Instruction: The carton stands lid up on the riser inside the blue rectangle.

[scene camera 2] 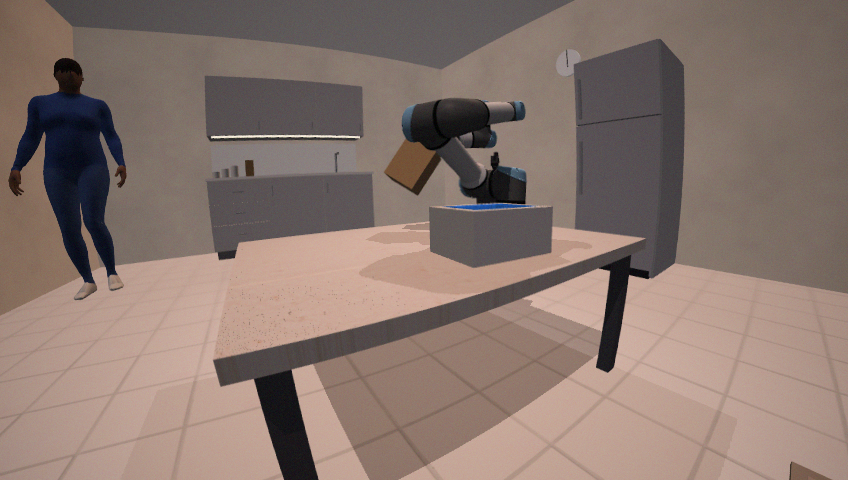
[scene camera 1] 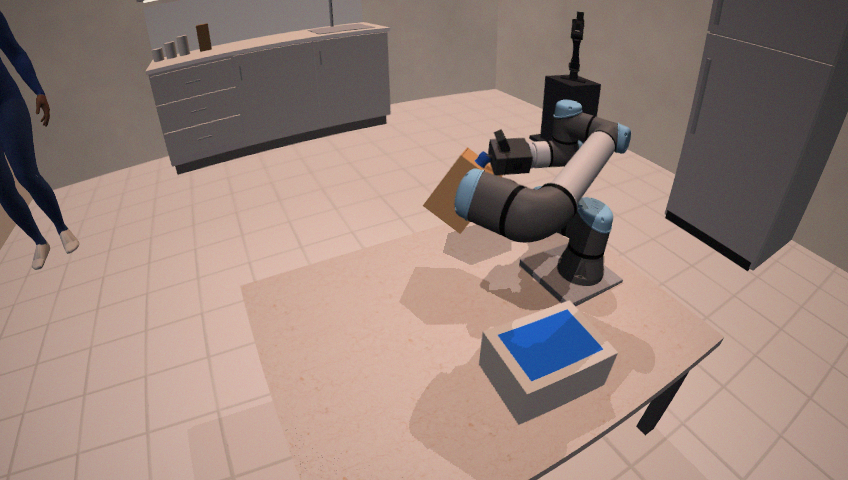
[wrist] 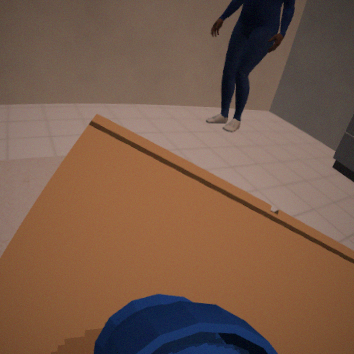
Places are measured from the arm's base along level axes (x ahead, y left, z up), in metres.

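Where they show: hand at its tool point: (scene camera 1: pixel 474 158) (wrist: pixel 163 277); arm's base at its link origin: (scene camera 1: pixel 580 270).
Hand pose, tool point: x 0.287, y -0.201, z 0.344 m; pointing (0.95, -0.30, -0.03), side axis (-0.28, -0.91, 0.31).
Observation:
Things, the pixels of their top centre, and the offset from my tool point. Level surfaces: height alone.
- orange-brown carton at its top centre: (wrist: pixel 215 155) (scene camera 1: pixel 465 149) (scene camera 2: pixel 412 134) dx +0.020, dy -0.020, dz +0.022 m
- grey box-shaped riser at its top centre: (scene camera 1: pixel 551 342) (scene camera 2: pixel 490 206) dx +0.052, dy +0.470, dz -0.241 m
- blue rectangle at its top centre: (scene camera 1: pixel 551 342) (scene camera 2: pixel 490 206) dx +0.052, dy +0.470, dz -0.241 m
- table at its surface level: dz -0.361 m
An orange-brown carton (scene camera 1: pixel 447 195) (scene camera 2: pixel 411 167) (wrist: pixel 150 225) hangs tilted in the air above the table's far edge, apart from the riser. My gripper, a blue suction cup (scene camera 1: pixel 482 158) (wrist: pixel 185 325), is on and meets one face of the carton, holding it. The arm hides the cup in scene camera 2 and covers part of the carton in both scene views. A grey box-shaped riser (scene camera 1: pixel 502 380) (scene camera 2: pixel 511 237) stands on the table, nearer the scene cameras than the arm's base. The blue rectangle (scene camera 1: pixel 550 347) (scene camera 2: pixel 490 206) lies on its top, with nothing standing on it.
The table (scene camera 1: pixel 333 333) (scene camera 2: pixel 285 279) carries the riser and the arm's base plate (scene camera 1: pixel 544 279). A person in blue (scene camera 1: pixel 17 130) (scene camera 2: pixel 74 136) (wrist: pixel 250 55) stands beyond the table at the left. A refrigerator (scene camera 1: pixel 737 148) (scene camera 2: pixel 624 166) stands at the right, a black pedestal (scene camera 1: pixel 562 95) behind the arm.

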